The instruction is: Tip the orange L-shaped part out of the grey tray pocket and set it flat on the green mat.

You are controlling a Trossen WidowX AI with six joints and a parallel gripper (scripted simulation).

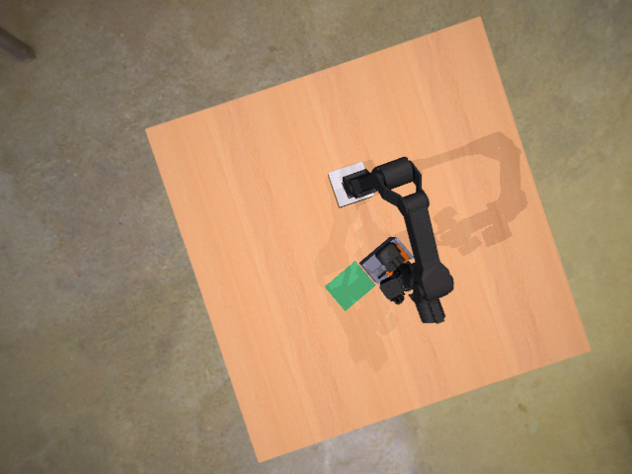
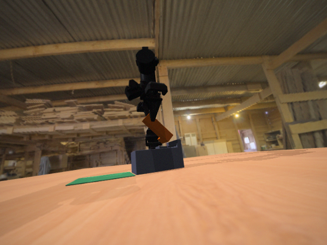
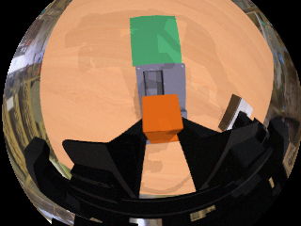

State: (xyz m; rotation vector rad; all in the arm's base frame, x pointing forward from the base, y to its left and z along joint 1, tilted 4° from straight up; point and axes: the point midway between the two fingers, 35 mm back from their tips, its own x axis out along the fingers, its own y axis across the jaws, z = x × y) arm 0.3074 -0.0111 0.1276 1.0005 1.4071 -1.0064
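My gripper tip is now 170 mm above the green mat, 140 mm to the left of it and 30 mm short of it. The rest, counted from my gripper tip: orange L-shaped part 30 mm to the left, 30 mm below, 20 mm behind.
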